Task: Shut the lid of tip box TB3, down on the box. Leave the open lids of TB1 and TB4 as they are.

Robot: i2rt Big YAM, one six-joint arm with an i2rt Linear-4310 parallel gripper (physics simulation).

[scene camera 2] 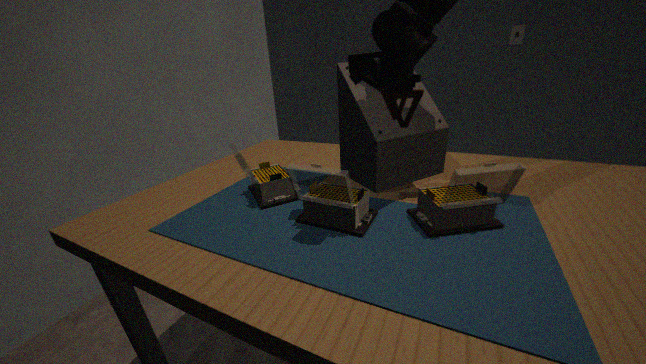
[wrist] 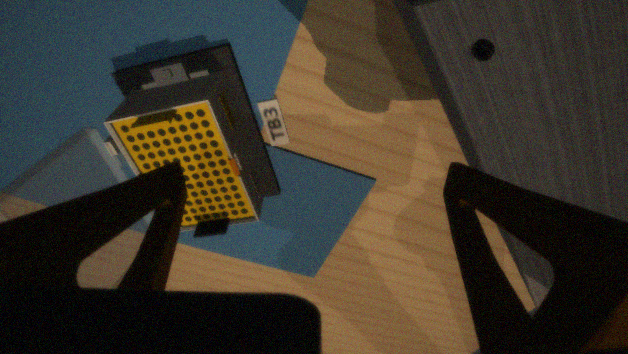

Scene:
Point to a label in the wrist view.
At 270, 110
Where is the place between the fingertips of my gripper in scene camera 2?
399, 123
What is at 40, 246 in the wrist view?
My gripper.

